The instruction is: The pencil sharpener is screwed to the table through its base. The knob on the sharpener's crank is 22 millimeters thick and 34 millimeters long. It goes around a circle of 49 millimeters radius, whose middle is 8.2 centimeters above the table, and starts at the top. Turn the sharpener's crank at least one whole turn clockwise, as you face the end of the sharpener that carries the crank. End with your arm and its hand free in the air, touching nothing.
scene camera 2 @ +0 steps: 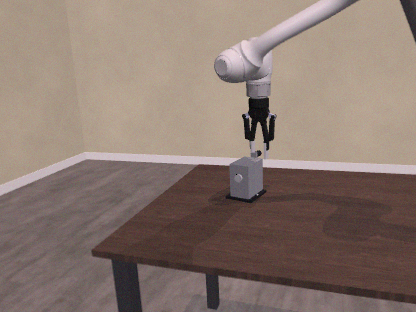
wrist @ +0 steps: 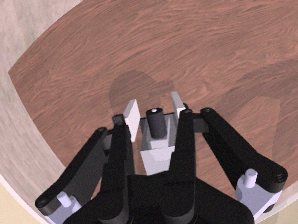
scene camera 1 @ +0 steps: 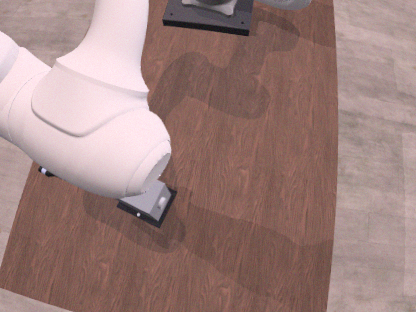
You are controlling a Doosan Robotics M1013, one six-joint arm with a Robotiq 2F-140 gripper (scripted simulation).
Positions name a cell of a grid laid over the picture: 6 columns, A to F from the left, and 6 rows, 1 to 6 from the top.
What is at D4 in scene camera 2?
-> A grey pencil sharpener.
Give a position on a grey pencil sharpener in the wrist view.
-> At D5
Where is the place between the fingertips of my gripper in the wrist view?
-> At D3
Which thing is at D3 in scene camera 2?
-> My gripper.
